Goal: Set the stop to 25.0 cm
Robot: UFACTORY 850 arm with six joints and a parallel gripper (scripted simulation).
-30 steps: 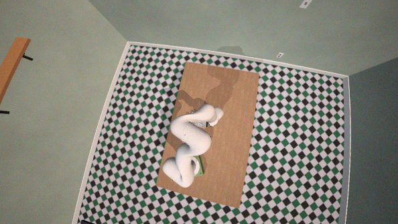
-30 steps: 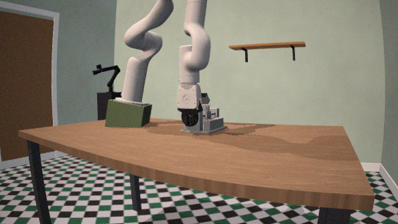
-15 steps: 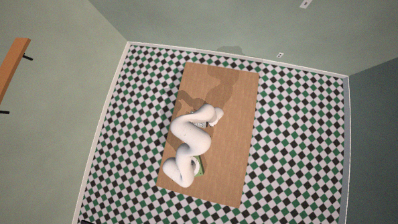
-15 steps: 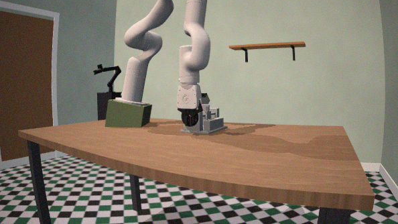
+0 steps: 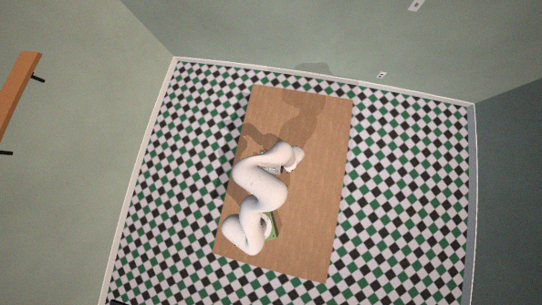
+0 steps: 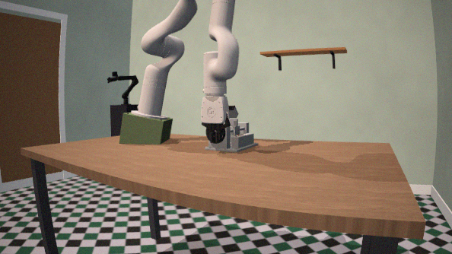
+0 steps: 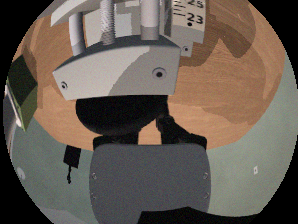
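The handwheel lies 20 mm to the left of my hand.
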